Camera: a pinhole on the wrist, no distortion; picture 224 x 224 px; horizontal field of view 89.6 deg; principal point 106.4 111.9 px. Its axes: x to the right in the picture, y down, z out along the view. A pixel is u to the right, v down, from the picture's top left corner.
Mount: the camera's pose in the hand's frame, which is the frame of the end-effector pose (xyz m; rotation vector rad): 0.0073 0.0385 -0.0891 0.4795 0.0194 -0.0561
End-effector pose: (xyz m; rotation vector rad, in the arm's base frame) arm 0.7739 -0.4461 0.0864 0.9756 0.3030 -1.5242
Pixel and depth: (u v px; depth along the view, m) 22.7 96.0 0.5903
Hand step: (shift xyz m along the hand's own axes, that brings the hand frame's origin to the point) -0.4317 -0.2861 0.4102
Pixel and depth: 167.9 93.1 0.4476
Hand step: 0.2490 -0.2462 0.2658
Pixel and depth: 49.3 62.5 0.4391
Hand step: -0.2235 -0.3236 0.2189
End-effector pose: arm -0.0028 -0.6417 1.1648 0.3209 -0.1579 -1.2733
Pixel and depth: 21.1 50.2 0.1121
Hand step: -0.0803 -0.0634 -0.0152
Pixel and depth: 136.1 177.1 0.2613
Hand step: 0.0863 0.0483 0.2101
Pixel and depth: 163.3 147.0 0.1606
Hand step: 0.0920 0.0046 0.0738
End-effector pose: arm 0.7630 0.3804 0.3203 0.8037 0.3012 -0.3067
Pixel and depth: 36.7 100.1 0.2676
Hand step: -0.1580 -0.1017 0.1407
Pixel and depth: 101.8 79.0 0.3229
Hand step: -0.0096 -0.1933 0.1544
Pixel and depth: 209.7 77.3 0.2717
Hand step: 0.2523 -0.1730 0.1056
